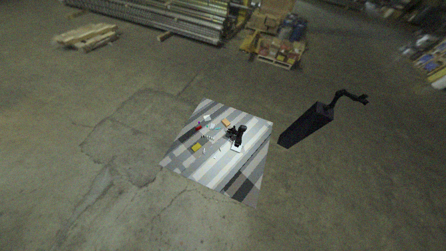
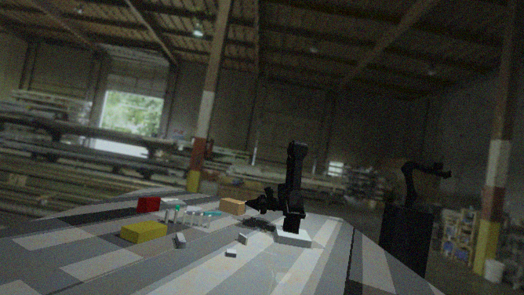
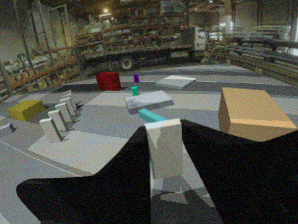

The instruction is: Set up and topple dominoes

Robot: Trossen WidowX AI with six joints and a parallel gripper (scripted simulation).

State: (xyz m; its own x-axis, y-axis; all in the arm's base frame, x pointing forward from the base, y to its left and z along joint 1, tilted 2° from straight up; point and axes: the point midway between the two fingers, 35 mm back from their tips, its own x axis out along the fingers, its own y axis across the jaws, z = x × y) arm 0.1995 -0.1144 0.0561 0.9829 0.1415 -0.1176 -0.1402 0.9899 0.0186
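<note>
My gripper tip is 150 mm short of the teal bar, 10 mm to the right of it and 80 mm above it. The rest, counted from my gripper tip: green piece (300 mm ahead, 70 mm to the left, 80 mm below); then tan box (80 mm ahead, 140 mm to the right, 60 mm below); then grey flat plate (230 mm ahead, 30 mm to the left, 80 mm below).
</note>
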